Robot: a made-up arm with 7 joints. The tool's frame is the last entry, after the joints.
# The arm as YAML. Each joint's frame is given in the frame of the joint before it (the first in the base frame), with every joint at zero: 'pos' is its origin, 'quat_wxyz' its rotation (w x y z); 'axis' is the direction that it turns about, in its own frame. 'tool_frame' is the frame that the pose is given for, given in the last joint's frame.
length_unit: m
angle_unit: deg
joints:
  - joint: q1
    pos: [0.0, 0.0, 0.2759]
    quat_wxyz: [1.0, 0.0, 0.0, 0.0]
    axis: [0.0, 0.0, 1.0]
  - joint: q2
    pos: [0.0, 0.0, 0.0]
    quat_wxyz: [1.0, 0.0, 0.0, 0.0]
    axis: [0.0, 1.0, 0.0]
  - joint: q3
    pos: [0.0, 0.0, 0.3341]
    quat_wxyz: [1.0, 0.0, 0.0, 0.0]
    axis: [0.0, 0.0, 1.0]
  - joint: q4
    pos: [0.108, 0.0, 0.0]
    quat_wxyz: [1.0, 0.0, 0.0, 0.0]
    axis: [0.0, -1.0, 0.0]
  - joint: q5
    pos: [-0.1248, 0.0, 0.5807]
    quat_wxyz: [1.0, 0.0, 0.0, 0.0]
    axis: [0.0, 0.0, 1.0]
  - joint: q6
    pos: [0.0, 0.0, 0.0]
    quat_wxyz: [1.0, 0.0, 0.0, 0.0]
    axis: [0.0, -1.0, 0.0]
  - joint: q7
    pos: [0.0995, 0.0, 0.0]
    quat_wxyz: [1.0, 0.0, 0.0, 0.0]
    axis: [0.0, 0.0, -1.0]
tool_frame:
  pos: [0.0, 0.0, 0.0]
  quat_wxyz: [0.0, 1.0, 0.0, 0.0]
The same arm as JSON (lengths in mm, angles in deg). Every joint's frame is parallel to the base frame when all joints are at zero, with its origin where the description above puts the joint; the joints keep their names.
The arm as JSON. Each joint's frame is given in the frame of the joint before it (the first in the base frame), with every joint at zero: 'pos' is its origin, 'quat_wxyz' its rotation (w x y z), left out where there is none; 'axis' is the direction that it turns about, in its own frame. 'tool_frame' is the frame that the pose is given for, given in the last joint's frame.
{"length_unit": "mm", "angle_unit": "deg", "joints": [
  {"joint": "q1", "pos": [0.0, 0.0, 275.9], "axis": "+z"},
  {"joint": "q2", "pos": [0.0, 0.0, 0.0], "axis": "+y"},
  {"joint": "q3", "pos": [0.0, 0.0, 334.1], "axis": "+z"},
  {"joint": "q4", "pos": [108.0, 0.0, 0.0], "axis": "-y"},
  {"joint": "q5", "pos": [-124.8, 0.0, 580.7], "axis": "+z"},
  {"joint": "q6", "pos": [0.0, 0.0, 0.0], "axis": "-y"},
  {"joint": "q7", "pos": [99.5, 0.0, 0.0], "axis": "-z"}
], "tool_frame": {"pos": [0.0, 0.0, 0.0], "quat_wxyz": [0.0, 1.0, 0.0, 0.0]}}

